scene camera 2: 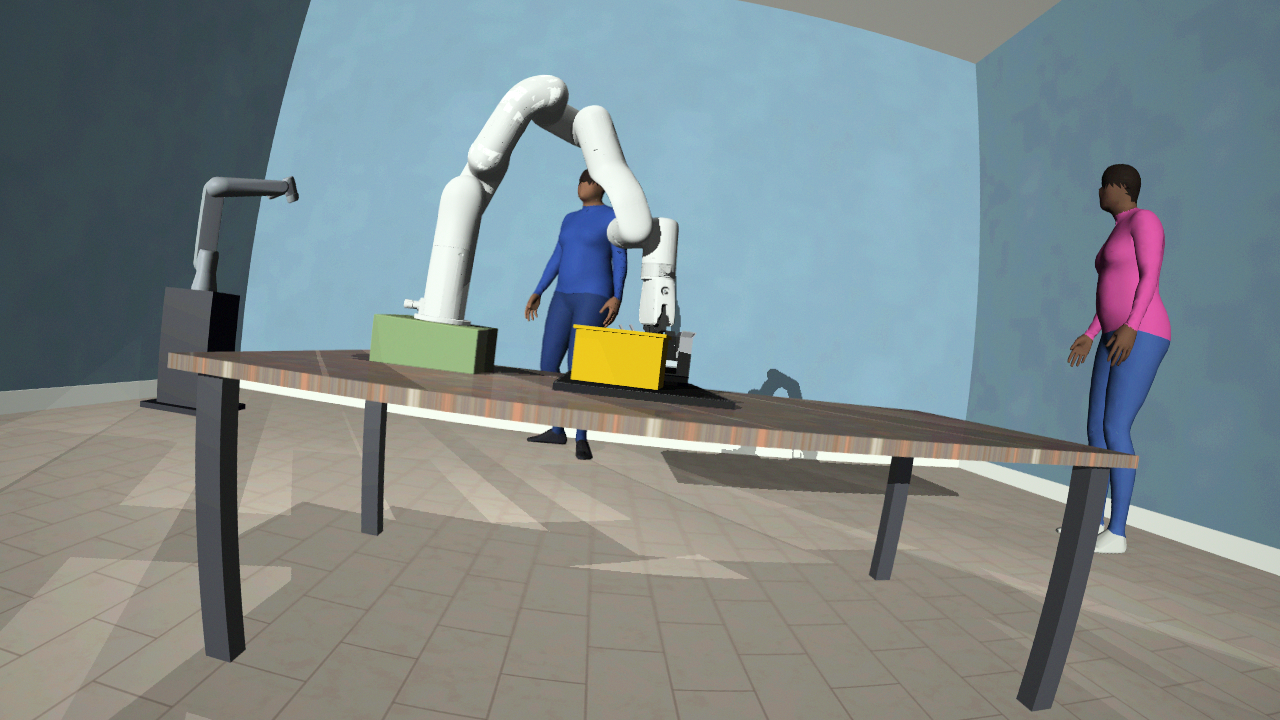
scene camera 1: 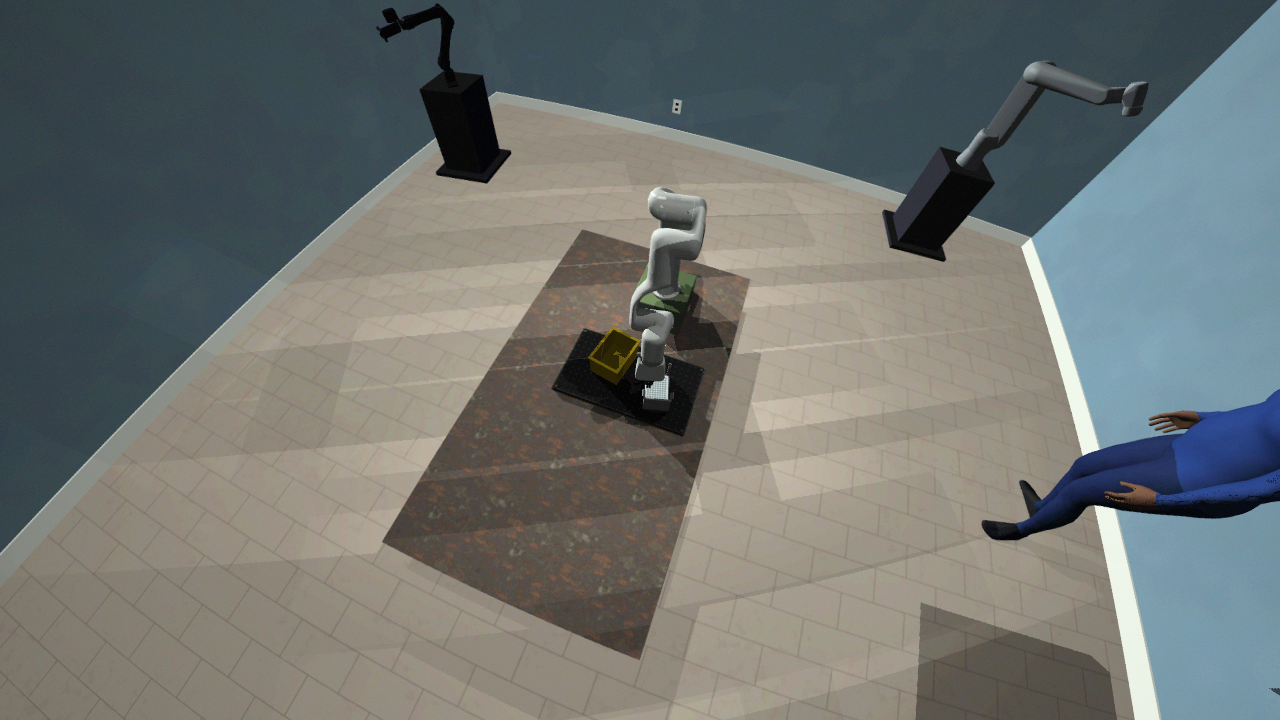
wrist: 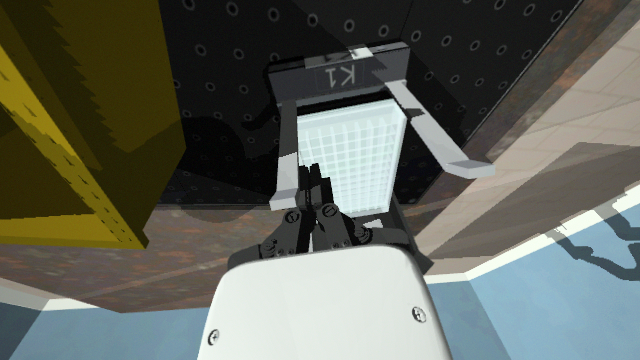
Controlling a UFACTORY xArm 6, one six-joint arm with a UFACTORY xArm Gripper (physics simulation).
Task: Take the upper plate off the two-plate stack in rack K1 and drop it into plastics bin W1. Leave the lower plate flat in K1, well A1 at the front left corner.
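Where they show: gripper, between the fingertips: (scene camera 1: 648,384) (wrist: 311,176); arm's base, origin of its link: (scene camera 2: 442,321) (scene camera 1: 665,288).
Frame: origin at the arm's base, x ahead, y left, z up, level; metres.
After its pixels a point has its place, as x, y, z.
Rack K1 (wrist: 300,86) {0.397, 0.026, -0.058} (scene camera 2: 684,360) {0.529, 0.029, -0.024} is a grey holder with a labelled face and upright arms. A pale, clear gridded plate (wrist: 357,155) {0.438, 0.068, -0.029} (scene camera 1: 657,390) {0.471, 0.069, -0.030} lies in it between the arms; the edge between upper and lower plate cannot be made out. My gripper (wrist: 311,176) {0.458, 0.032, -0.028} is shut and empty. In the wrist view its fingertips overlap the plate's left edge, close beside the rack's left arm; their height against the plate is unclear. Yellow bin W1 (scene camera 1: 601,368) {0.445, -0.152, -0.014} (scene camera 2: 617,358) {0.356, -0.178, -0.033} (wrist: 142,95) {0.392, -0.066, -0.038} stands beside the rack, its open top up. Well A1 cannot be made out.
The rack and bin stand on a black perforated board (scene camera 1: 572,380) {0.490, -0.256, -0.080} (wrist: 227,37) {0.373, -0.021, -0.080} on the brown table (scene camera 1: 537,492) {0.920, -0.237, -0.093} (scene camera 2: 805,429) {0.565, -0.553, -0.093}. My arm's green base block (scene camera 1: 684,286) {-0.029, 0.076, 0.005} (scene camera 2: 425,344) {-0.010, -0.118, -0.048} is behind the board. A person in blue (scene camera 2: 586,250) and one in pink (scene camera 2: 1132,277) stand away from the table.
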